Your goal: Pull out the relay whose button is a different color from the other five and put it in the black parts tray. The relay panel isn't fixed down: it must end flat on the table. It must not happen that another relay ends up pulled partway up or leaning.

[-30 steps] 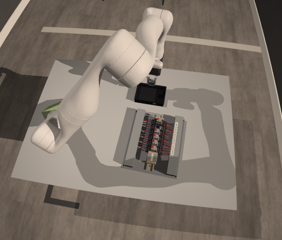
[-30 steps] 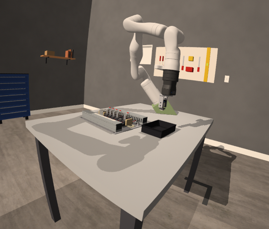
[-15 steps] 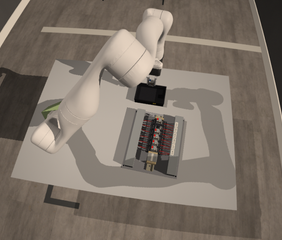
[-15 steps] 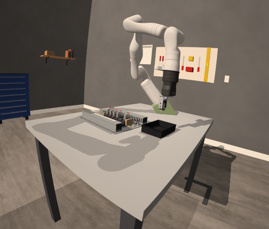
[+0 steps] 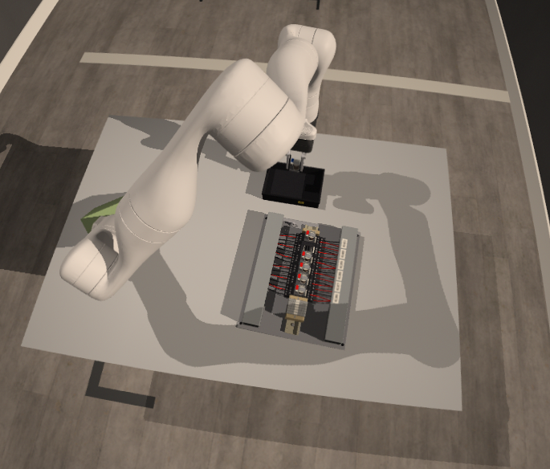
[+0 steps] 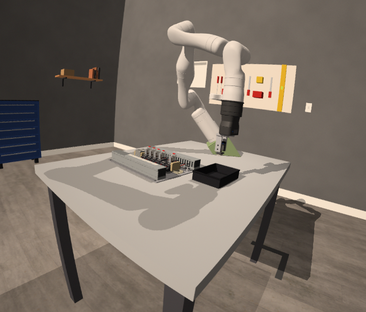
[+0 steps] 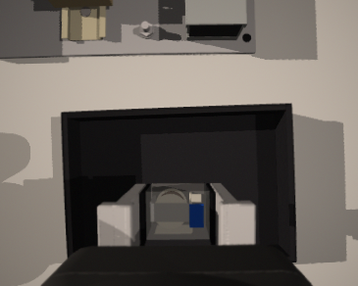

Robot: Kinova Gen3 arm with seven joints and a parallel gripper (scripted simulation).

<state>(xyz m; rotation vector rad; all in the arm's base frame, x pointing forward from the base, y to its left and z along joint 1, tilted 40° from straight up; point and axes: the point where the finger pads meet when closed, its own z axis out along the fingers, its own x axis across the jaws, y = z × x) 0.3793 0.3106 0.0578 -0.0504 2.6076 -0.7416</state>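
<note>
Right now the black parts tray is 110 mm below my hand. From my hand the other things lie so: relay: 10 mm below; relay panel: 270 mm to the right, 100 mm below, 50 mm ahead.
</note>
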